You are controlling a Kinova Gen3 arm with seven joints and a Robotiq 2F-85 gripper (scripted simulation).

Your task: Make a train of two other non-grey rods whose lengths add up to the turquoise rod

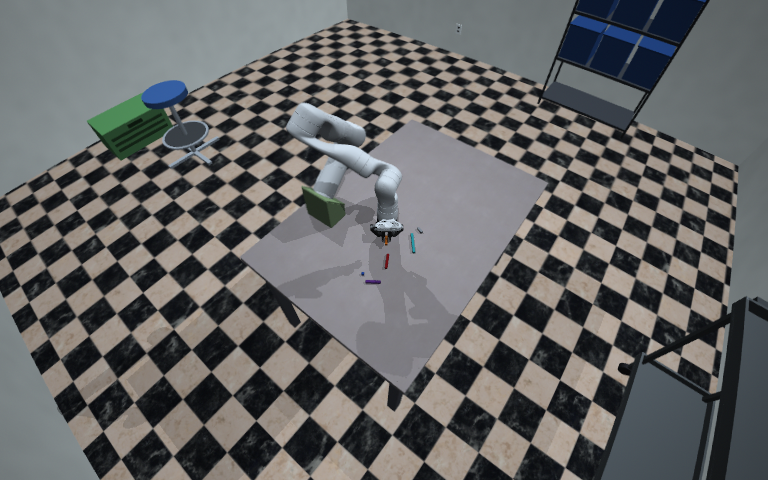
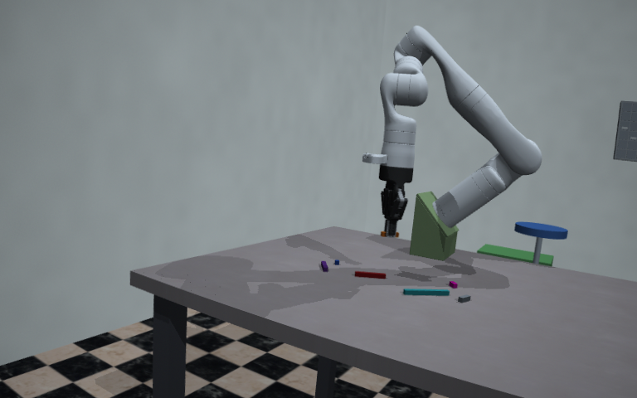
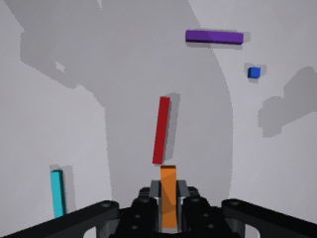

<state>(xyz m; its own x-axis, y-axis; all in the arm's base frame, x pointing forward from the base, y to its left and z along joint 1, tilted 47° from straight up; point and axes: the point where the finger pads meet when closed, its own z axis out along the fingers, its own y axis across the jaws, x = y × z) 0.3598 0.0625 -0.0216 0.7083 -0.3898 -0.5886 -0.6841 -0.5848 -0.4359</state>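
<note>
My gripper is now 11 cm above the red rod, 3 cm short of it and 2 cm to the left of it. Round my hand: small blue rod (14 cm to the right, 11 cm below); then turquoise rod (12 cm to the left, 11 cm below, 4 cm ahead); then orange rod (1 cm below).
</note>
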